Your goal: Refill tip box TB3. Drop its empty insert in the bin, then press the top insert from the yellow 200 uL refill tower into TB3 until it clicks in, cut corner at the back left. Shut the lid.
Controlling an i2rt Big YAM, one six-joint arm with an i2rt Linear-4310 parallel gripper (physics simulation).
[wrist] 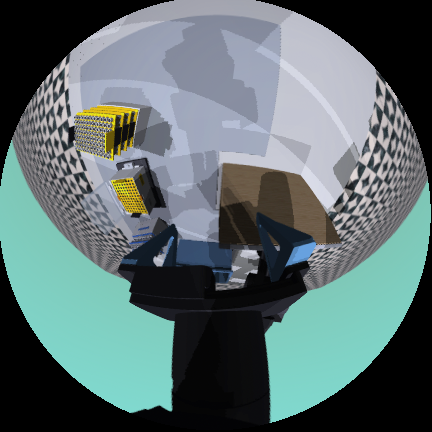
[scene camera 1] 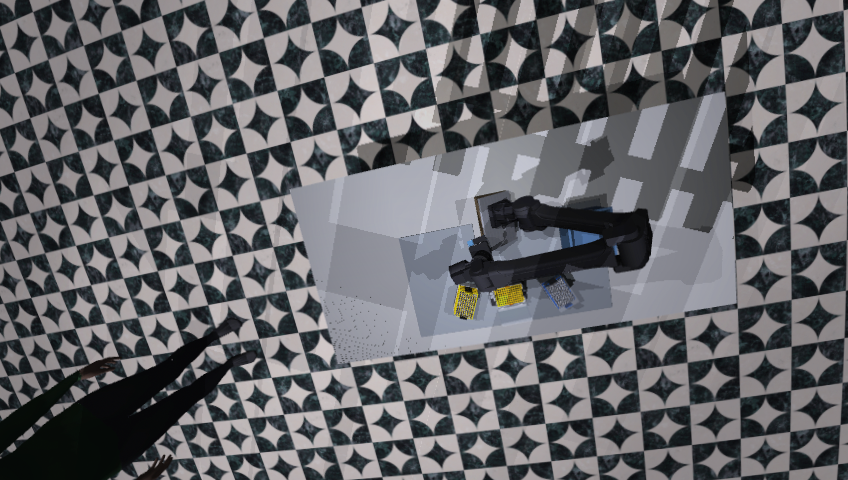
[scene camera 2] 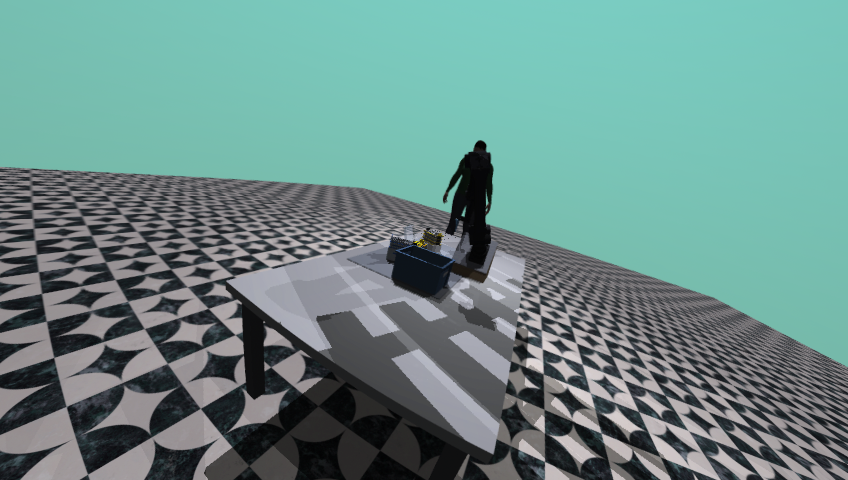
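The yellow refill tower [scene camera 1: 465, 304] [scene camera 2: 433, 236] [wrist: 95, 135] is a stack of yellow inserts with grey tips on top. Tip box TB3 [wrist: 149, 189] holds a yellow insert [scene camera 1: 509, 294] [wrist: 130, 196] with open holes and no tips visible. Its clear lid [wrist: 97, 206] stands open on the far side from the arm's base. The blue bin [scene camera 1: 580, 236] [scene camera 2: 421, 274] [wrist: 204, 252] stands apart from TB3, partly under the arm in scene camera 1. My gripper [wrist: 214, 222] is open and empty, above the work area and away from tower and box. In scene camera 2 the arm hides the gripper.
A blue-and-grey tip stack [scene camera 1: 559, 293] [scene camera 2: 399, 242] [wrist: 149, 231] stands beside TB3, on the opposite side from the yellow tower. The arm's wooden base block [scene camera 2: 470, 273] [wrist: 245, 200] is near the gripper. A person [scene camera 1: 160, 368] [scene camera 2: 461, 187] stands off the table's end.
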